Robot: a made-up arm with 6 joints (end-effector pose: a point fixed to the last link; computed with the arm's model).
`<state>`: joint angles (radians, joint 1 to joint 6).
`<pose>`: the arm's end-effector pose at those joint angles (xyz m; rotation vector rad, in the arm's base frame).
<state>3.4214 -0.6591 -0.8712 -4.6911 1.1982 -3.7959</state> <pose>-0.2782 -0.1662 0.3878 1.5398 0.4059 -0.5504</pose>
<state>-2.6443 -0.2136 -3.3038 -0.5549 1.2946 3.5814</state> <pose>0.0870 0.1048 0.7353 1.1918 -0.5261 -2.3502</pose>
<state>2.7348 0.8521 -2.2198 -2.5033 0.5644 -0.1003</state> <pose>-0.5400 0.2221 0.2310 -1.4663 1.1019 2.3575</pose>
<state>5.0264 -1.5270 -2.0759 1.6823 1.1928 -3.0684</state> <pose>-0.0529 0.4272 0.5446 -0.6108 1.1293 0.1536</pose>
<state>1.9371 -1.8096 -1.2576 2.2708 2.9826 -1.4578</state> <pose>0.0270 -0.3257 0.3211 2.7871 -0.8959 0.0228</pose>
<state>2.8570 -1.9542 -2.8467 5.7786 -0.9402 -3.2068</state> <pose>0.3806 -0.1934 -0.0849 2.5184 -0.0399 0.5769</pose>
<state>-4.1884 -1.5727 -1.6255 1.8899 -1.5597 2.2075</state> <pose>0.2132 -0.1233 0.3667 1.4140 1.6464 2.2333</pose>
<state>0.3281 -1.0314 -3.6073 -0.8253 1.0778 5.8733</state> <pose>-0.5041 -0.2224 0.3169 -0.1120 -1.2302 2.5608</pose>
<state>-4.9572 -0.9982 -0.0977 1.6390 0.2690 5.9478</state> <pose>0.1213 0.2269 0.1670 -2.0010 -0.1884 -0.0529</pose>
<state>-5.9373 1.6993 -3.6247 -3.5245 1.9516 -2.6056</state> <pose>0.3511 0.1887 0.4121 0.8457 -0.5657 -2.0998</pose>
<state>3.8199 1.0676 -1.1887 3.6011 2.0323 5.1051</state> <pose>-0.3679 -0.2056 -0.0298 -0.9697 -0.7386 1.9922</pose>
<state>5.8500 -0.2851 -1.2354 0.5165 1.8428 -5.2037</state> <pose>0.3007 -0.0572 0.2752 -2.0038 1.7815 0.6395</pose>
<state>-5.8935 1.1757 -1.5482 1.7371 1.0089 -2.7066</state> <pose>0.3477 0.2015 -0.1439 -1.5376 -1.5322 -0.9310</pose>
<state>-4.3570 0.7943 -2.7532 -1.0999 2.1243 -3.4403</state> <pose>-0.0103 0.4427 0.3708 -1.7527 1.5699 -0.9899</pose>
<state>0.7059 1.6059 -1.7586 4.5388 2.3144 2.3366</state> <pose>0.3382 0.0780 -0.0955 0.9077 -0.1079 1.6063</pose>
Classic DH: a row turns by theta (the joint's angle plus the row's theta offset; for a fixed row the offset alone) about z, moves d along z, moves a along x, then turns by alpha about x. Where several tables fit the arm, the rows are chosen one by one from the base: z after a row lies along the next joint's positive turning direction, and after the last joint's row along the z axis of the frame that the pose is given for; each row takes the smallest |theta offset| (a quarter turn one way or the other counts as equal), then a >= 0, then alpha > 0; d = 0 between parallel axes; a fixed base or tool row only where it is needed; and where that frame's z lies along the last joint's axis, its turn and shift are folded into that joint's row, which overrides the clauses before.
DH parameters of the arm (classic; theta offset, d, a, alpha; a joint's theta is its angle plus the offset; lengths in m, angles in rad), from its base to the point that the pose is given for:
joint 1: 0 0.1748 0 -1.5708
joint 2: -1.385 0 0.19 0
joint 3: 1.385 0 0.0583 -1.5708
joint 4: 0 0.2575 0 1.5708
joint 5: 0 0 0.1005 -1.5708
joint 6: 0 0.1283 0 0

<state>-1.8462 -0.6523 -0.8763 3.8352 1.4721 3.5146</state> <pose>-0.1515 -0.2592 0.4776 -0.6311 -0.4834 1.6107</pose>
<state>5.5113 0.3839 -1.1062 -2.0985 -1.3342 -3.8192</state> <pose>0.2439 -0.0587 0.1815 -1.9744 0.7180 -0.2119</pose>
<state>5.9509 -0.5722 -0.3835 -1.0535 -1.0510 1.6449</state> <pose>0.2340 0.0675 0.3285 -1.6585 0.2751 -1.3833</pose>
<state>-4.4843 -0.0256 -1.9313 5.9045 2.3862 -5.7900</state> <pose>-0.0054 0.2868 0.3654 2.2460 1.3538 0.1501</pose>
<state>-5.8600 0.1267 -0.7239 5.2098 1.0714 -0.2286</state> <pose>0.3061 0.0757 0.0344 1.7266 1.5020 -0.4158</pose>
